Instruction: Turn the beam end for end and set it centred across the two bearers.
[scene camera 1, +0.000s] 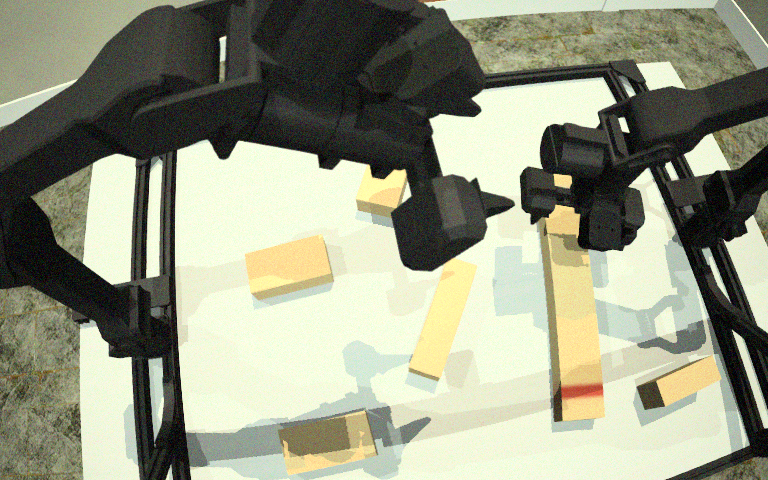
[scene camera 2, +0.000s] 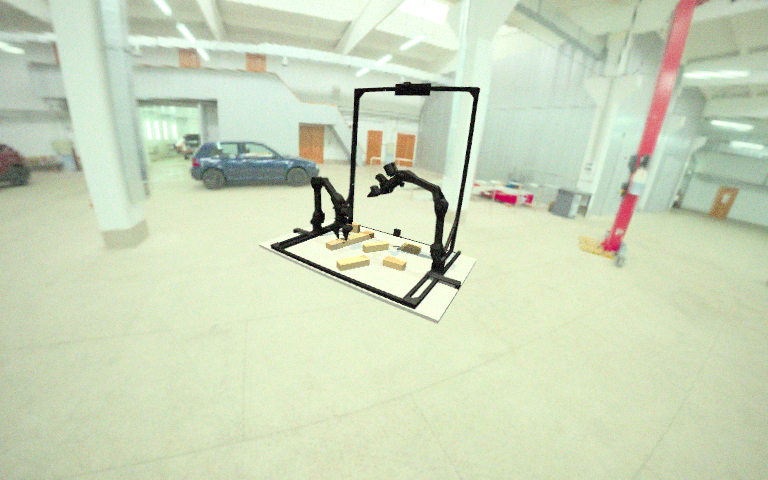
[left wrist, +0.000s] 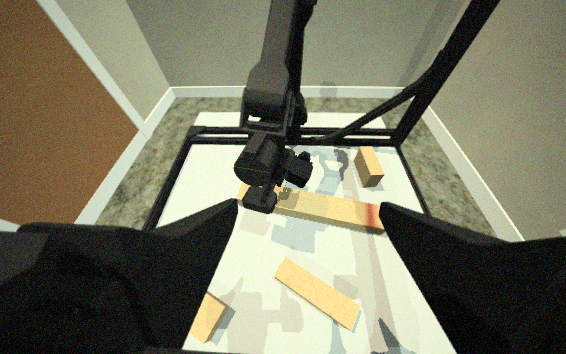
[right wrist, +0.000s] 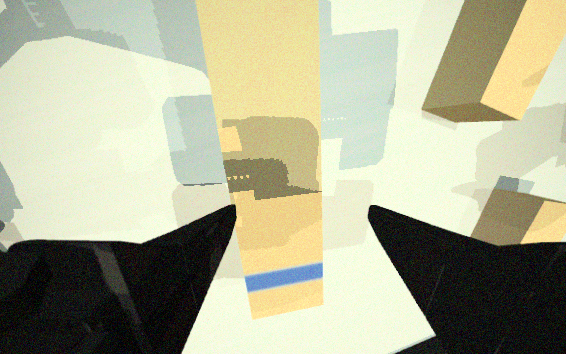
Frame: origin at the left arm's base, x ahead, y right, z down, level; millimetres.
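Seen in the pictures: left gripper, fingertip midpoint: (scene camera 1: 494, 156) (scene camera 2: 371, 195) (left wrist: 308, 206); right gripper, fingertip midpoint: (scene camera 1: 558, 226) (scene camera 2: 342, 239) (right wrist: 301, 211); left arm's base at its link origin: (scene camera 1: 151, 337) (scene camera 2: 437, 270); right arm's base at its link origin: (scene camera 1: 701, 229) (scene camera 2: 317, 231) (left wrist: 292, 133).
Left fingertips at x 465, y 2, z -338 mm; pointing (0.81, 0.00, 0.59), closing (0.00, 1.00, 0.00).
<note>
Pixels of each thing's top centre, then the offset from my left fingertips to it.
- long wooden beam at its top centre: (right wrist: 265, 58) (scene camera 1: 573, 286) (left wrist: 309, 202) (scene camera 2: 351, 237) dx +169, dy +43, dz +319 mm
- thin plank at its top centre: (scene camera 1: 444, 315) (left wrist: 315, 290) (scene camera 2: 376, 243) dx -27, dy +45, dz +313 mm
The long wooden beam (scene camera 1: 576, 322) (scene camera 2: 350, 240) (left wrist: 327, 206) (right wrist: 270, 70) lies flat at the right in scene camera 1. Its red band is at the near end there. Its blue band shows at the bottom in the right wrist view. My right gripper (scene camera 1: 572, 225) (right wrist: 301, 211) is open and empty, low over the blue-banded part, with fingertips on either side of the beam's width. My left gripper (scene camera 1: 495, 155) (left wrist: 308, 206) is open and empty, high above the table. Two similar blocks, one (scene camera 1: 288, 266) (scene camera 2: 394, 263) and another (scene camera 1: 325, 442) (scene camera 2: 410, 248), lie at the left in scene camera 1; whether they are the bearers I cannot tell.
A thin plank (scene camera 1: 443, 319) (left wrist: 317, 294) lies left of the beam in scene camera 1. A block (scene camera 1: 380, 191) (scene camera 2: 352, 262) lies farther back, partly hidden by the left arm. Another block (scene camera 1: 682, 382) (left wrist: 369, 166) lies beyond the beam, near the black frame (scene camera 1: 730, 316).
</note>
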